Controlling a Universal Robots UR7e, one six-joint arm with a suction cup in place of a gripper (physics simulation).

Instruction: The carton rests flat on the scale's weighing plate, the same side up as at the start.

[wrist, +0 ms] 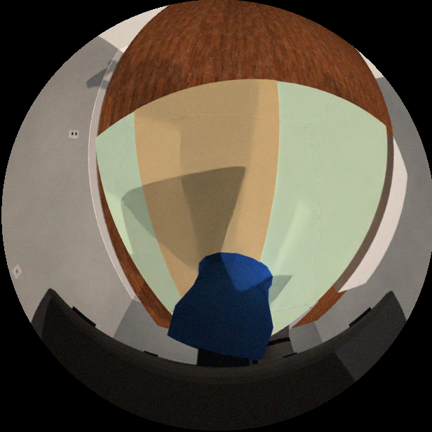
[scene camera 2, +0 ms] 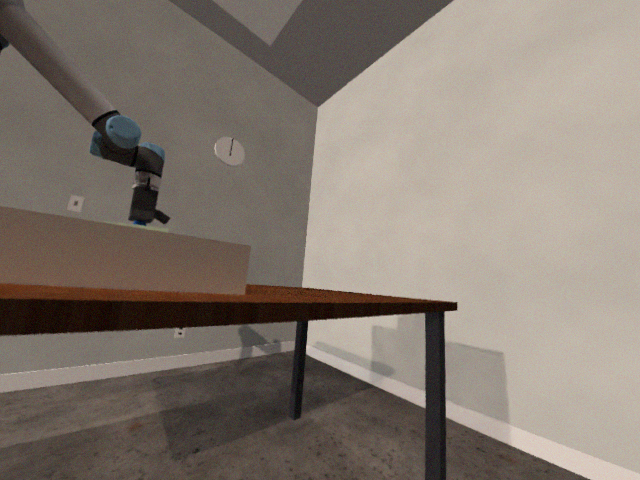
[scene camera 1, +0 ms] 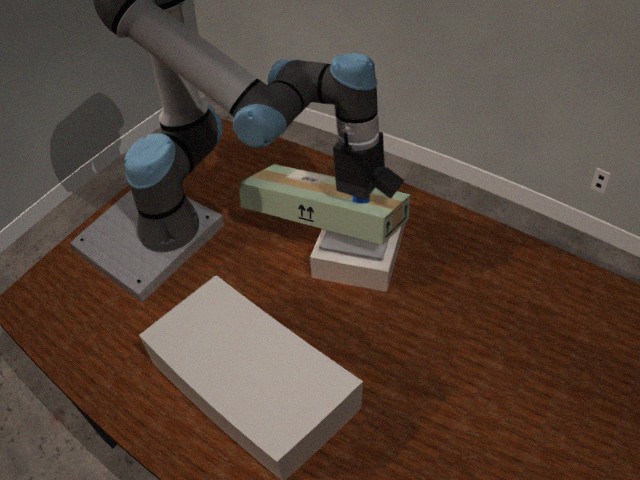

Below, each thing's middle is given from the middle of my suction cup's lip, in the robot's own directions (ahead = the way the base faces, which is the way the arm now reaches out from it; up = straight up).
I see the scale (scene camera 1: 339, 258) 1 cm behind my suction cup, 3 cm to the left of it and 13 cm below it. Also, from my suction cup: white block (scene camera 1: 278, 397) 1 cm behind, 39 cm to the right, 12 cm below.
